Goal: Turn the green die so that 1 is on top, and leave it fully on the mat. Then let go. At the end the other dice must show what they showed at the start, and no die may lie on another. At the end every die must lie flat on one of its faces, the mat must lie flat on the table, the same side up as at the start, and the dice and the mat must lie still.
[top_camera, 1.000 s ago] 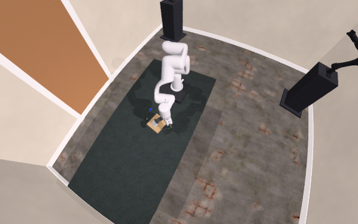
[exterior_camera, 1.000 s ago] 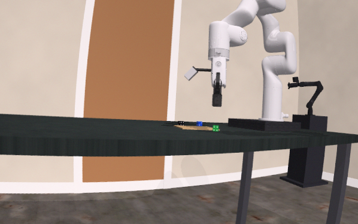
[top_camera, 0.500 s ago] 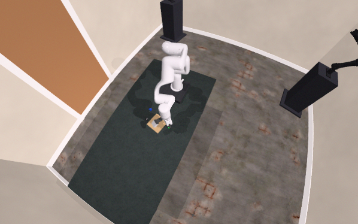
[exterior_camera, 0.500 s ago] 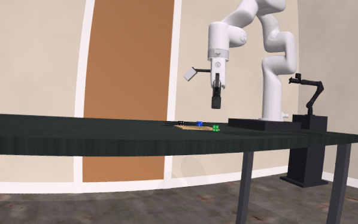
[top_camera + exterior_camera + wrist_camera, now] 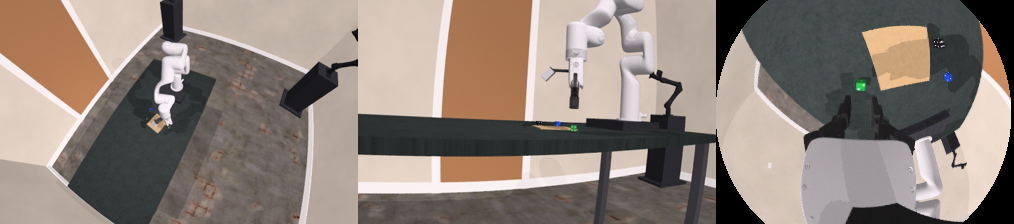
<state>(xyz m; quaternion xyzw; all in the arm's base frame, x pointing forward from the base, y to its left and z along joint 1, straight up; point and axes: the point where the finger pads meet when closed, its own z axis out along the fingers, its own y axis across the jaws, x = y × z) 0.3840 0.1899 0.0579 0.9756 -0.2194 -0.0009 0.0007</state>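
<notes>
My gripper is now 90 mm above the green die. The rest, counted from my hand: tan mat 30 mm ahead, 110 mm to the right, 100 mm below; black die 60 mm ahead, 210 mm to the right, 90 mm below; blue die 40 mm behind, 250 mm to the right, 90 mm below.
</notes>
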